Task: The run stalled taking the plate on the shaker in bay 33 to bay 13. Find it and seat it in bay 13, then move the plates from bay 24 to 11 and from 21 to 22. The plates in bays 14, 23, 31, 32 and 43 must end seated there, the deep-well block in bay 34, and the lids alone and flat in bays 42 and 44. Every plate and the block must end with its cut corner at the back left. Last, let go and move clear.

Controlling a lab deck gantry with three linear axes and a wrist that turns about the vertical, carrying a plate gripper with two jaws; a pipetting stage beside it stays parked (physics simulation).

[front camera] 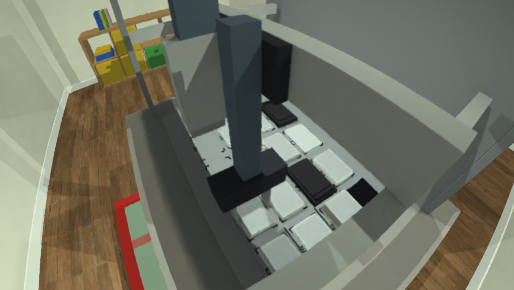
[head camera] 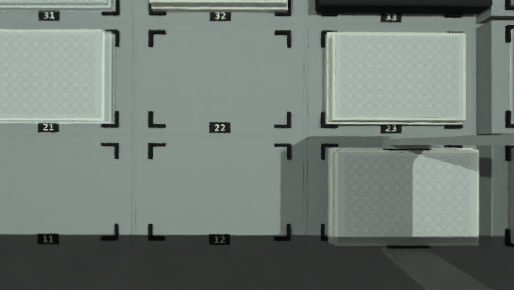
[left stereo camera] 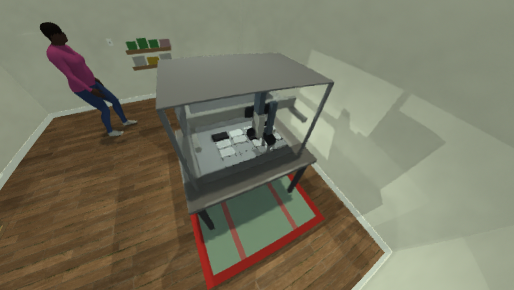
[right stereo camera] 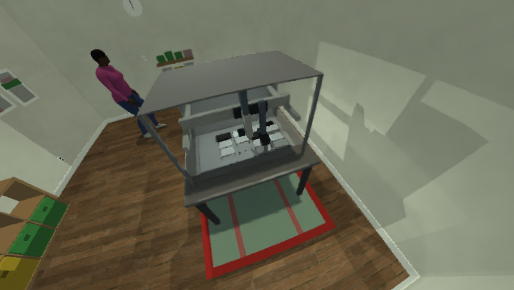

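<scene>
My gripper is shut on a white plate, one jaw at its back edge and one at its front. It looks slightly raised over bay 13, so its rim overlaps the right corner marks. Bays 11, 12 and 22 show bare in the head view. Plates stand in bay 21, bay 23, bay 24 and bay 14. The black shaker is in bay 33, the block in 34. Cut corners are too small to tell.
White pieces stand in bay 32, bay 42 and bay 43. A black lid lies in bay 44, a black piece in bay 41. The pale pipetting stage hangs behind the gripper column.
</scene>
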